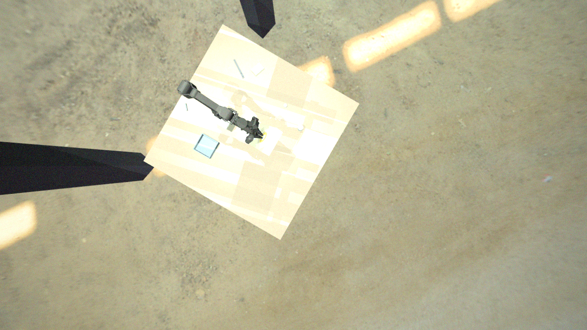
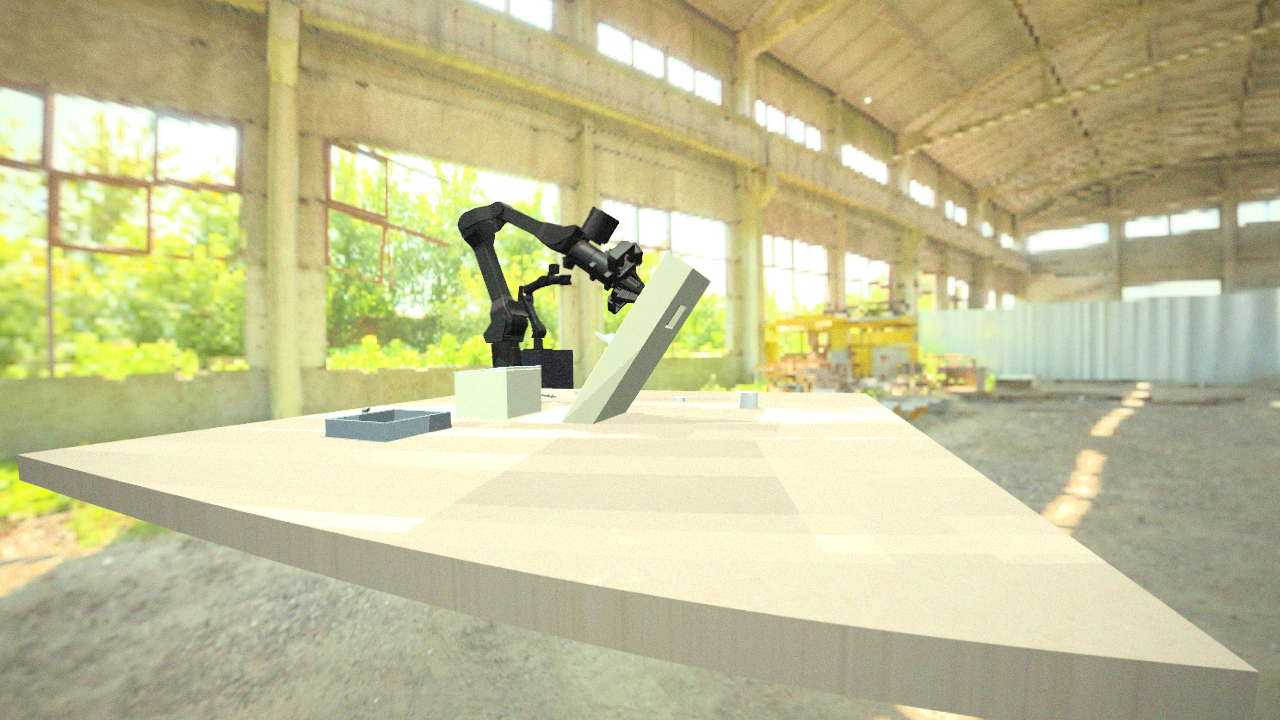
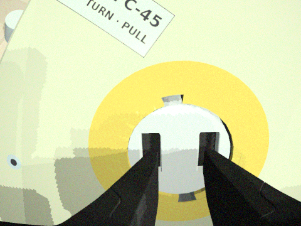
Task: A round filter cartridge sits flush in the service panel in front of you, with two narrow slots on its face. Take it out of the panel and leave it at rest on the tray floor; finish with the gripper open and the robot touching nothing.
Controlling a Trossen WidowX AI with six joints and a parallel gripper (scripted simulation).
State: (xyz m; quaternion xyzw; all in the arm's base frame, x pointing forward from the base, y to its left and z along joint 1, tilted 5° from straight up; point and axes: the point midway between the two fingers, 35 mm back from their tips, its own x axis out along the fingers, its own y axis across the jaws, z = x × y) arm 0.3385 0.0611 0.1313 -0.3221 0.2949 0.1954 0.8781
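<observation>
My gripper tip is now 2 cm short of the round filter cartridge and 1 cm above it. The rest, counted from my gripper tip: white square 45 cm behind, 39 cm to the left, 24 cm below; then service panel 9 cm below, 3 cm behind, 1 cm to the right; then blue-grey tray 36 cm behind, 35 cm to the right, 24 cm below.
</observation>
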